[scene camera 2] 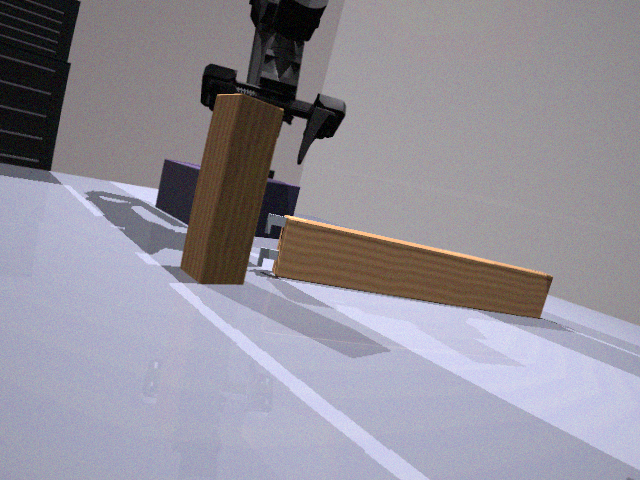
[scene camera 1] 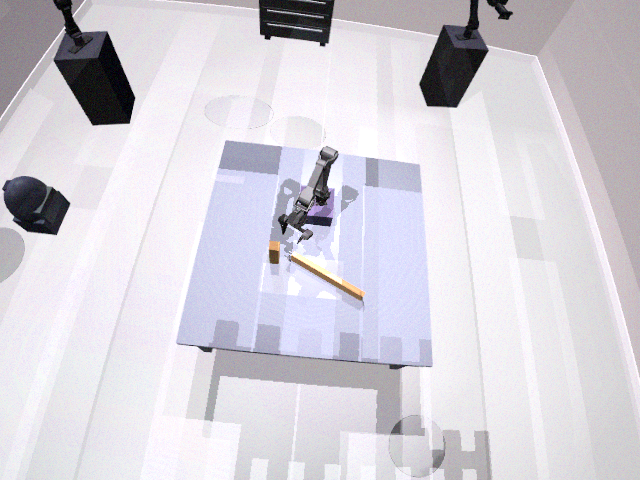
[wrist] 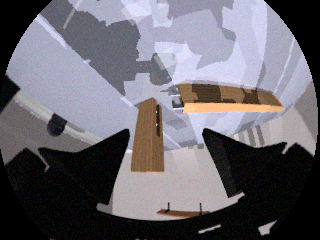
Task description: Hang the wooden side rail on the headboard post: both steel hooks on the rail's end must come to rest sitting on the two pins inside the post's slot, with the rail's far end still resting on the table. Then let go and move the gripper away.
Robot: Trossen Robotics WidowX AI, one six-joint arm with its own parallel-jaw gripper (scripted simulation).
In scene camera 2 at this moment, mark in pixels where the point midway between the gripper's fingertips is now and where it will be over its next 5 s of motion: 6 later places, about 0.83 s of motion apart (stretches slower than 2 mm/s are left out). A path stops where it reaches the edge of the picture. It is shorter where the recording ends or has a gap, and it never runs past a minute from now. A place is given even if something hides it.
The gripper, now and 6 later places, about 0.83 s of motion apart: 263, 154; 264, 154; 271, 154; 280, 147; 279, 150; 333, 180; 370, 180
